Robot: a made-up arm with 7 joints.
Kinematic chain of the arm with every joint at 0, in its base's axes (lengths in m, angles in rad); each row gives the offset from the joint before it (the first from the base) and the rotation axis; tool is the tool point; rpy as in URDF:
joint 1: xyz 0 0 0.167 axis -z
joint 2: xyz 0 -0.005 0.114 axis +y
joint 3: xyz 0 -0.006 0.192 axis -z
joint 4: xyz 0 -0.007 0.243 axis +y
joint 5: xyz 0 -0.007 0.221 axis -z
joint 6: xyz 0 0 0.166 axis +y
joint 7: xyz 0 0 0.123 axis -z
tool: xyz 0 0 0 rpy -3.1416 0 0
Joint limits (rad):
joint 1: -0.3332..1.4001
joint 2: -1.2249..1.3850
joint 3: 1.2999..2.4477
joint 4: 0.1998..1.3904
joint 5: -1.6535..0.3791
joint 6: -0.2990..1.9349
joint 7: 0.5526..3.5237
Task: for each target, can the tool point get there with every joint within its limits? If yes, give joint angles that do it. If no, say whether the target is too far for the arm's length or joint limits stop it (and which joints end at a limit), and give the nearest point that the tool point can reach.
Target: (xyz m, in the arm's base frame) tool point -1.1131 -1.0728 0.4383
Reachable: no: too far | nearest point -0.6985 -0.5454 0.4327 | short by 0.671 m
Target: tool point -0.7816 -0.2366 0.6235
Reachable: yes | joints 0.0845 -0.9278 2.0603 0.7588 -0.6417 -0.1214 1.3078
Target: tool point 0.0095 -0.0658 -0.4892
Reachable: no: joint limits stop it (at a limit: joint 1, joint 2, joint 3, joint 4, joint 5) | nearest point -0.3893 -0.3766 0.0813 | short by 0.762 m
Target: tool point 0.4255 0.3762 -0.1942
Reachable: no: joint limits stop it (at a limit: joint 1, joint 2, joint 3, joint 4, joint 5, joint 6) | nearest point 0.7511 0.2168 0.3132 | short by 0.624 m
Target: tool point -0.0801 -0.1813 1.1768
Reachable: yes | joints 0.1731 0.0544 2.0108 0.3166 -0.0791 0.4441 0.9470
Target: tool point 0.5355 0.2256 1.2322
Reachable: no: too far | nearest point 0.4709 0.1327 1.0822 | short by 0.188 m
